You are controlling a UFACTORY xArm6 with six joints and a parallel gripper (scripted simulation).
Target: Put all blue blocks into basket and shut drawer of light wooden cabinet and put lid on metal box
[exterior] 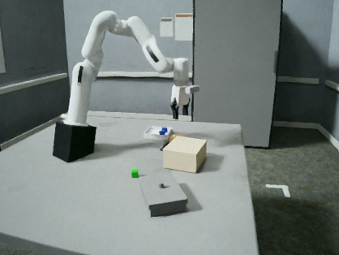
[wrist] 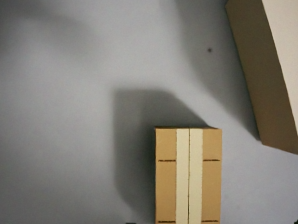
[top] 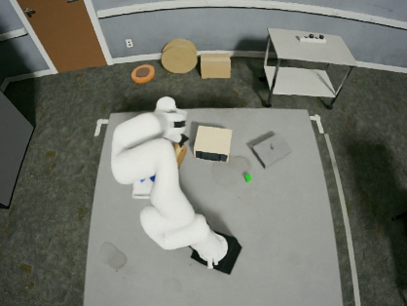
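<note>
Right now my hand is 140 mm above the brown box. The rest, counted from my hand: light wooden cabinet: 30 mm ahead, 190 mm to the right, 130 mm below; dark-rimmed drawer: 20 mm ahead, 190 mm to the right, 140 mm below; white basket: 150 mm behind, 170 mm to the left, 160 mm below.
</note>
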